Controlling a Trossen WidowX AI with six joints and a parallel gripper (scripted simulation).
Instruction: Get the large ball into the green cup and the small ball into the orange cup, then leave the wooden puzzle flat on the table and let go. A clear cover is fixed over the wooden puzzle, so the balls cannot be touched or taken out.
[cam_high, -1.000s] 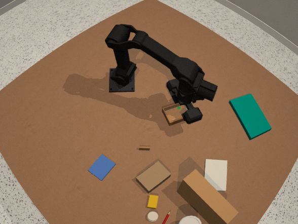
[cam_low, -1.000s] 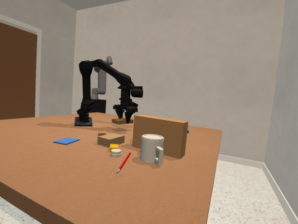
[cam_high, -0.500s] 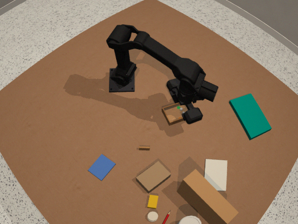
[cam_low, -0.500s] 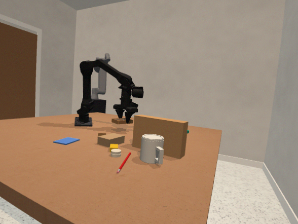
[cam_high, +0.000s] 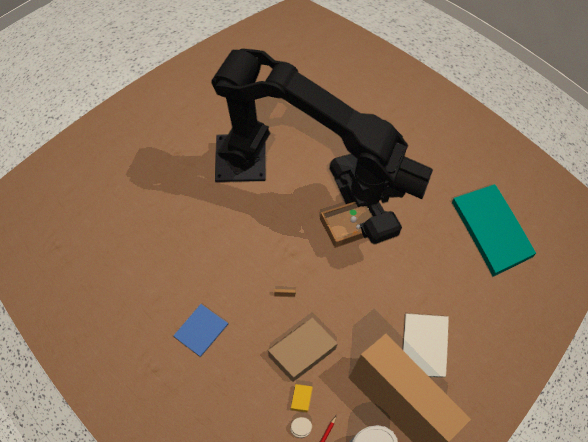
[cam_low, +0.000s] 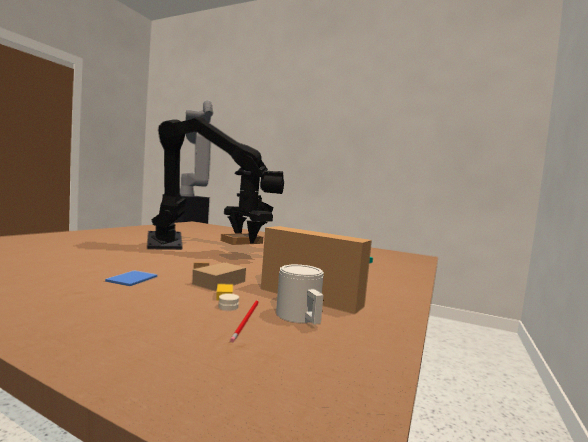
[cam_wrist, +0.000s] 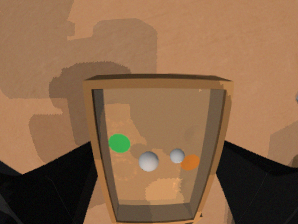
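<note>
Now: hand 3 cm above the wooden puzzle and 1 cm to the left of it. Also, from my hand: green slab 28 cm to the left, 19 cm ahead, 8 cm below; then white slab 28 cm ahead, 9 cm below, 5 cm to the right; then tan box 24 cm to the right, 13 cm ahead, 7 cm below.
</note>
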